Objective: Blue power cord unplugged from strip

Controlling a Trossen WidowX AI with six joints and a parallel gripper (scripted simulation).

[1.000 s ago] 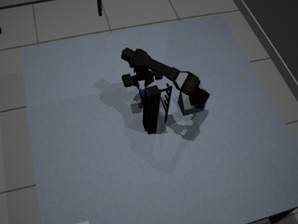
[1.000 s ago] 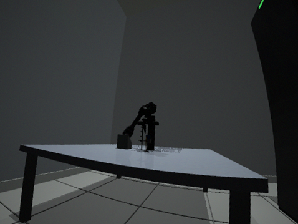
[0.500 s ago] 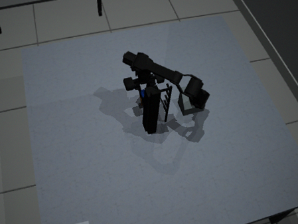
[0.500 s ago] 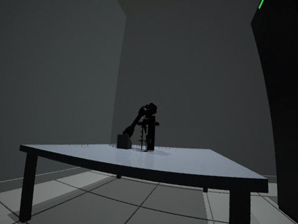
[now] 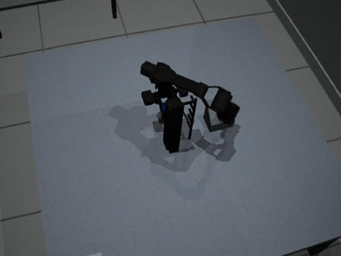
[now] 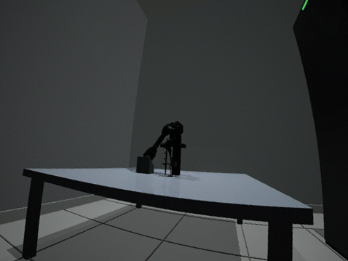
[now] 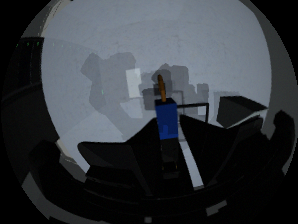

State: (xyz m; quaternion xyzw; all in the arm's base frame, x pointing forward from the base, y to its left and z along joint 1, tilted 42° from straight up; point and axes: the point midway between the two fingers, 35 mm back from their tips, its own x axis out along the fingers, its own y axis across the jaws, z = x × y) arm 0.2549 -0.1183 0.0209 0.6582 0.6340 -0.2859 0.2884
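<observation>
The blue plug is 2 cm to the left of my gripper tip and 1 cm below it. From my gripper tip the other things lie so: thin black bar: 11 cm to the left, 9 cm behind, 1 cm above.
</observation>
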